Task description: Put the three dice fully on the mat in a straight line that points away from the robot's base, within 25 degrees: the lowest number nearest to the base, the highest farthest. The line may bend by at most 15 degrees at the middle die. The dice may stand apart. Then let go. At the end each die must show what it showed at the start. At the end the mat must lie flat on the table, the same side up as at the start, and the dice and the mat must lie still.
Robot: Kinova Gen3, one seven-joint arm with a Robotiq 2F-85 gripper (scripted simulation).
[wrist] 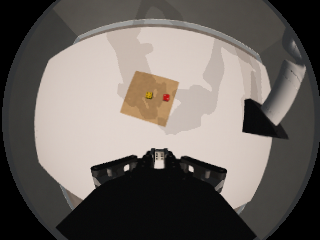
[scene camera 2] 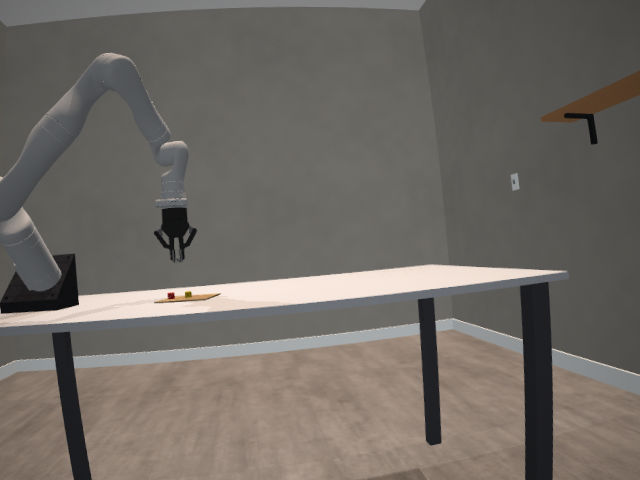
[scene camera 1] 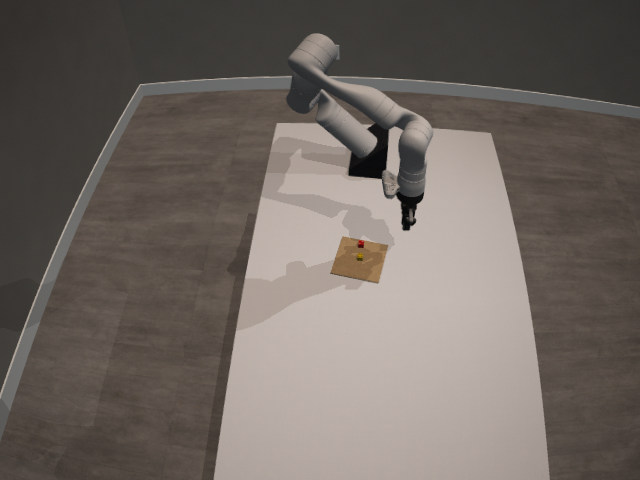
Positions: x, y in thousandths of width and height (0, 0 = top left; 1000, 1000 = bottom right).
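Gripper (scene camera 2: 277, 547) visible. Gripper (wrist: 498, 640) visible too.
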